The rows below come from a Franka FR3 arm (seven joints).
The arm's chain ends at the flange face. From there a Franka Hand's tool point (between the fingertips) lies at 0.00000 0.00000 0.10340 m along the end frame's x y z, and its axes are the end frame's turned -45 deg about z.
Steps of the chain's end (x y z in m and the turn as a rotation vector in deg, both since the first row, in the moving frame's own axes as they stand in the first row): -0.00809 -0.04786 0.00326 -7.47 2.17 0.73; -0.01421 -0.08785 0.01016 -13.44 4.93 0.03; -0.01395 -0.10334 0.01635 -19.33 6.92 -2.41; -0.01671 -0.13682 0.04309 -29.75 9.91 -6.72; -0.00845 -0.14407 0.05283 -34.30 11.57 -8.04; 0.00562 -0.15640 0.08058 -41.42 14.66 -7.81
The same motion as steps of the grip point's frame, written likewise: 0.02130 -0.02734 0.00231 -6.82 -3.75 0.73; 0.04132 -0.04897 0.00695 -12.99 -6.02 0.03; 0.04841 -0.04983 0.00978 -18.56 -8.78 -2.41; 0.06381 -0.05911 0.02800 -28.04 -14.03 -6.72; 0.07284 -0.05135 0.03290 -32.43 -16.07 -8.04; 0.08840 -0.03986 0.05168 -39.65 -18.92 -7.81
